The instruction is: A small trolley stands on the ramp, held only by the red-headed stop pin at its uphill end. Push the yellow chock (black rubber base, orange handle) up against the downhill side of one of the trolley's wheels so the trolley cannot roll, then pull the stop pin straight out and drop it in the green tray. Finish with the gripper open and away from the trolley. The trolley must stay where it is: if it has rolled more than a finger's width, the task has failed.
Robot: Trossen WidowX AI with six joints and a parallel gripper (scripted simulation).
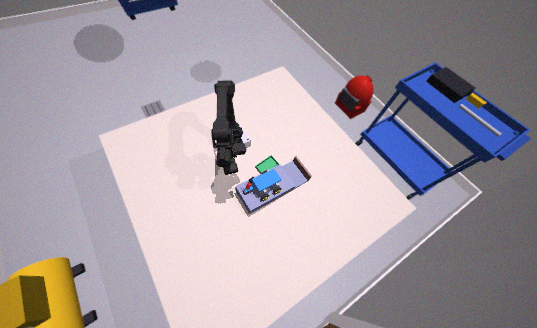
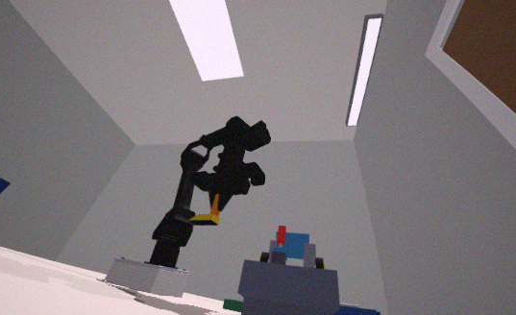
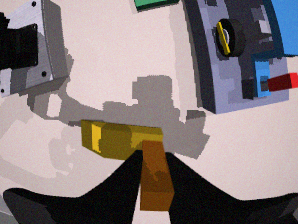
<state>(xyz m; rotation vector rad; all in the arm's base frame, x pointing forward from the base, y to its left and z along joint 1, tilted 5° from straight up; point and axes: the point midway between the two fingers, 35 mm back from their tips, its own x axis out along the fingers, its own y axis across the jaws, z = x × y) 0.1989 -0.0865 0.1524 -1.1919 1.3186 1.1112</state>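
The yellow chock lies 20 mm behind my gripper tip and 10 mm below it. The rest, counted from my gripper tip: blue trolley: 140 mm to the left, 140 mm ahead, 60 mm below; red-headed stop pin: 130 mm ahead, 50 mm to the left, 50 mm below; ramp: 150 mm to the left, 140 mm ahead, 130 mm below.
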